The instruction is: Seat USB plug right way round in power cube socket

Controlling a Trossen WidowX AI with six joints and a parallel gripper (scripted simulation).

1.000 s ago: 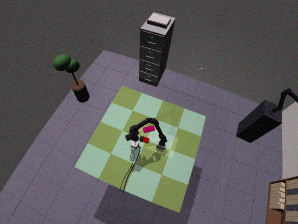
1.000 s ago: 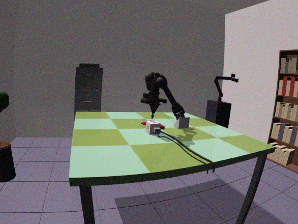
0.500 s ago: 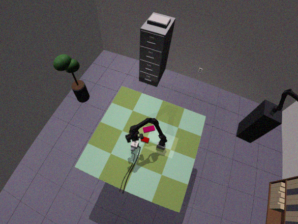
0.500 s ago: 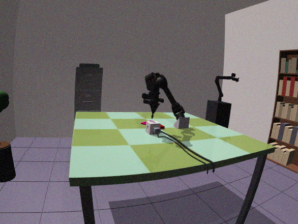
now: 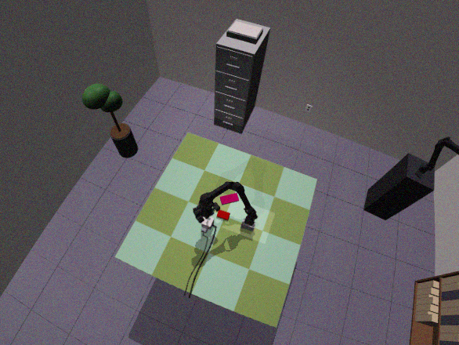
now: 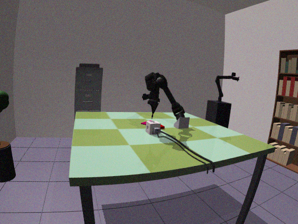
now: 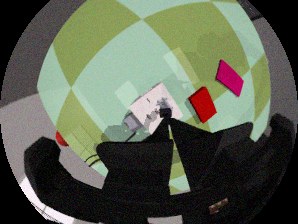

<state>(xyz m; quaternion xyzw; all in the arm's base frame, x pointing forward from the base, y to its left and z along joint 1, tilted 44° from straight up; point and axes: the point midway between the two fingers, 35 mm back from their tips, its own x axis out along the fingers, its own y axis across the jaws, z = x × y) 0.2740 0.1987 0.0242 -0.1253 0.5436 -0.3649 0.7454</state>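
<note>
The dark USB plug lies 2 cm below my gripper tip. From my gripper tip the other things lie so: magenta block (26 cm to the right, 13 cm below, 6 cm behind); red block (13 cm below, 11 cm to the right, 8 cm behind).
</note>
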